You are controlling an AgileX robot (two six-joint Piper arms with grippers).
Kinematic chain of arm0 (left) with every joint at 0, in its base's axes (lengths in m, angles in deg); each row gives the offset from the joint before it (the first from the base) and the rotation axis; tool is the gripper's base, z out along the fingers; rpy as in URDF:
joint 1: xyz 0 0 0.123 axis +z
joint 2: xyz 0 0 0 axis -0.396 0.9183 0
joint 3: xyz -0.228 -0.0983 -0.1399 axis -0.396 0.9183 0
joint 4: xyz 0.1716 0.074 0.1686 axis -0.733 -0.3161 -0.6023
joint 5: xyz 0 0 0 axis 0.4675 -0.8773 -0.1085
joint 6: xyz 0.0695 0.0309 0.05 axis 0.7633 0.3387 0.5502
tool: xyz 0 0 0 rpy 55.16 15.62 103.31
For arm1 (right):
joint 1: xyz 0 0 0.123 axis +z
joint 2: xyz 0 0 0 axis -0.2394 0.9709 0
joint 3: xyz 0.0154 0.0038 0.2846 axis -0.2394 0.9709 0
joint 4: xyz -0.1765 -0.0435 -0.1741 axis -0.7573 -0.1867 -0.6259
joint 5: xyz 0 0 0 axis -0.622 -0.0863 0.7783
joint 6: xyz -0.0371 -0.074 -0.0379 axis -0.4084 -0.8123 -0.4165
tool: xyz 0 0 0 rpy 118.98 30.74 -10.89
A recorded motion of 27 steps. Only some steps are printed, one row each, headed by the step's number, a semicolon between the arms.
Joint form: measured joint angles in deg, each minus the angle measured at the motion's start. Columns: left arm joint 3, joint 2, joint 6, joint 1, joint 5, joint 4; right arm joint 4, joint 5, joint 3, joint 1, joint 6, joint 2.
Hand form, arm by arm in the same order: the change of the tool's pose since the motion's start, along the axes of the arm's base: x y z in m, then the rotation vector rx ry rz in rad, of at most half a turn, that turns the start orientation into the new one. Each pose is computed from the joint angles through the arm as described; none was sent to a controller.
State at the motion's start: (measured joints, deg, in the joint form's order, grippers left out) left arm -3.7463 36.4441 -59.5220 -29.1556 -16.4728 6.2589; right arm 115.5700 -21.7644 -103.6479 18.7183 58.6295 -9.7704
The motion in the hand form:
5: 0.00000 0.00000 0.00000 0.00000 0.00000 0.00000; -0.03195 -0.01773 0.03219 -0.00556 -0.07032 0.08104
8: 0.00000 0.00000 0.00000 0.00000 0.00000 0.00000; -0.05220 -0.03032 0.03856 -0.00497 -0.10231 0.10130
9: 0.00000 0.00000 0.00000 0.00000 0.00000 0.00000; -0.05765 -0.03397 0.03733 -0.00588 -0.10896 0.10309
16: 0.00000 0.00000 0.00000 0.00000 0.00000 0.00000; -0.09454 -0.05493 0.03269 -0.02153 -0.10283 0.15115
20: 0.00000 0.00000 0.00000 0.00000 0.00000 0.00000; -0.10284 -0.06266 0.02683 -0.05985 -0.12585 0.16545
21: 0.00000 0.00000 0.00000 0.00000 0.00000 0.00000; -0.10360 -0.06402 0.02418 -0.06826 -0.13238 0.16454
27: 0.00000 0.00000 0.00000 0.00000 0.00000 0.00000; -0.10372 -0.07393 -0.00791 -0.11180 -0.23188 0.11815
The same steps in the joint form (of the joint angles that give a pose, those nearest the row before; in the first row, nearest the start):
5: 0.00 0.00 0.00 0.00 0.00 0.00; -4.06 7.25 0.97 0.00 0.00 -10.65
8: 0.00 0.00 0.00 0.00 0.00 0.00; -5.37 9.42 3.46 0.00 0.10 -16.70
9: 0.00 0.00 0.00 0.00 0.00 0.00; -5.62 9.52 4.64 0.00 0.10 -18.27
16: 0.00 0.00 0.00 0.00 0.00 0.00; -6.80 15.73 9.76 0.00 -0.01 -28.26
20: 0.00 0.00 0.00 0.00 0.00 0.00; -9.39 16.43 11.83 0.00 -0.11 -31.06
21: 0.00 0.00 0.00 0.00 0.00 0.00; -9.97 15.96 12.53 0.00 -0.11 -31.42
27: 0.00 0.00 0.00 0.00 0.00 0.00; -14.03 4.48 21.15 -0.18 -0.21 -33.10

